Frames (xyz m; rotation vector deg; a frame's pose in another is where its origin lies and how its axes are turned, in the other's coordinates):
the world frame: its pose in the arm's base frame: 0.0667 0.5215 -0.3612 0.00 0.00 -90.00
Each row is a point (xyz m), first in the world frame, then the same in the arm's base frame.
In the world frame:
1: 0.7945 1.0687 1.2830
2: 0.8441 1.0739 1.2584
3: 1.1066 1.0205 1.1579
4: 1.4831 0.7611 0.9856
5: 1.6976 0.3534 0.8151
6: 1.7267 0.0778 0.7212
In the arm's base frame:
1: 1.1354 -0.2730 0.9218
2: 1.1406 -0.3226 0.8972
3: 1.0872 -0.5851 0.7967
4: 0.8278 -0.9616 0.6244
5: 0.4201 -1.1761 0.4539
6: 0.1445 -1.2052 0.3600

